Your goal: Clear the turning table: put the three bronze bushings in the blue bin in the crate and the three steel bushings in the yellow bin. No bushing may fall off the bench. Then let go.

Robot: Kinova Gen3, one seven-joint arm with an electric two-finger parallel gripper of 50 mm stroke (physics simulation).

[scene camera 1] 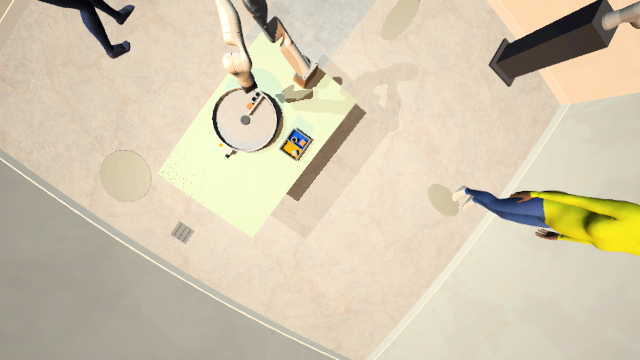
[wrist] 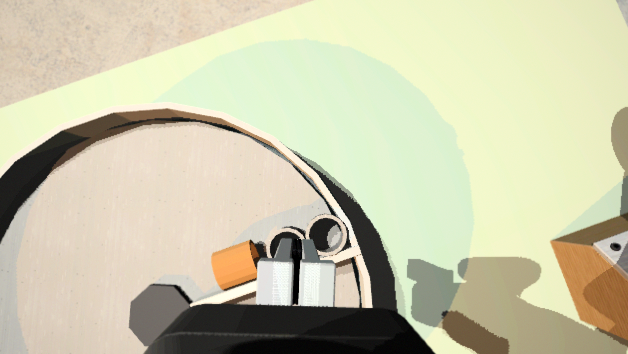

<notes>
In view: my gripper (wrist: 296, 261) and a turning table (scene camera 1: 238, 128).
The turning table shows as well in the wrist view (wrist: 117, 213).
</notes>
